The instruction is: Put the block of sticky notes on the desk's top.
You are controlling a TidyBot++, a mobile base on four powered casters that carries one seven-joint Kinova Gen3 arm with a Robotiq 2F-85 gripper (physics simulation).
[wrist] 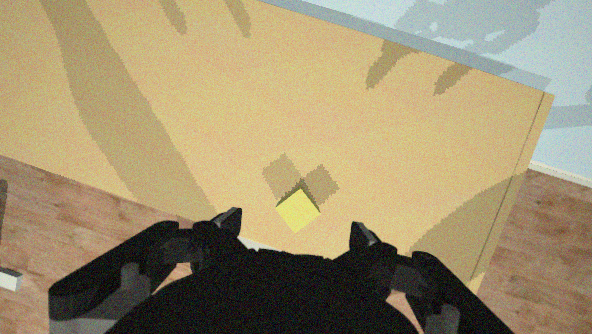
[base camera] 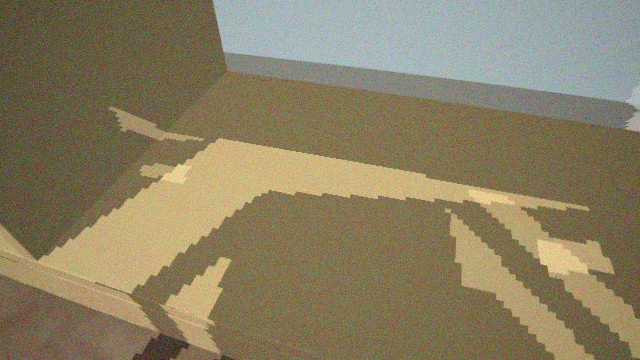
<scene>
My gripper shows in the wrist view (295, 226); in the base camera view it is out of frame. A yellow block of sticky notes shows in the wrist view (298, 209); in the base camera view it is out of frame.
</scene>
